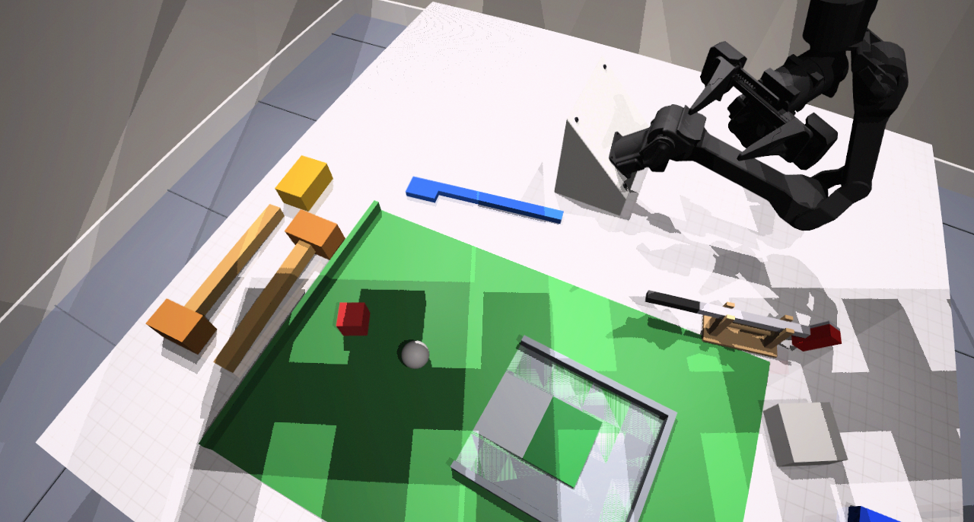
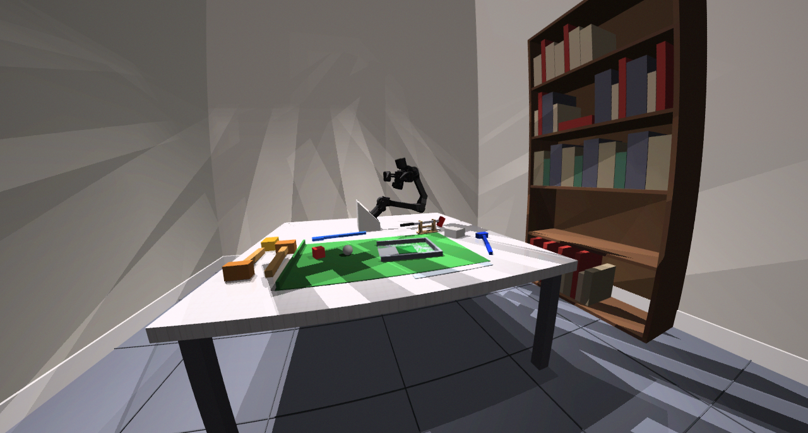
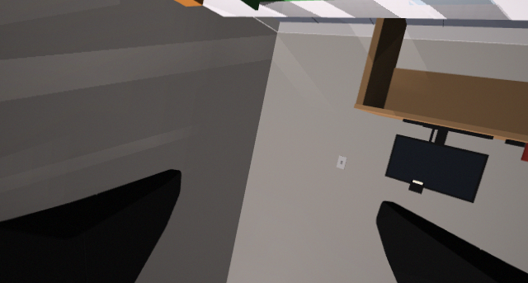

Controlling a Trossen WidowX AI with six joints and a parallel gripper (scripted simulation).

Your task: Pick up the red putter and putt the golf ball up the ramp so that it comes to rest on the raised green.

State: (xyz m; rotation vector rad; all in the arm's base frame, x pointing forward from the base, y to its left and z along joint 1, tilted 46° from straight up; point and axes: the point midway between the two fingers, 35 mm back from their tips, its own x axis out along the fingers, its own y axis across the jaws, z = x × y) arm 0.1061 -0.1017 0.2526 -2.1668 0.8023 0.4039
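Right now my gripper tip is 280 mm above the wooden stand, 170 mm to the right of it and 80 mm short of it. From my gripper tip the other things lie so: red cube: 430 mm to the right, 290 mm below, 260 mm ahead; then yellow block: 650 mm to the right, 290 mm below, 30 mm ahead; then white golf ball: 310 mm to the right, 290 mm below, 280 mm ahead.
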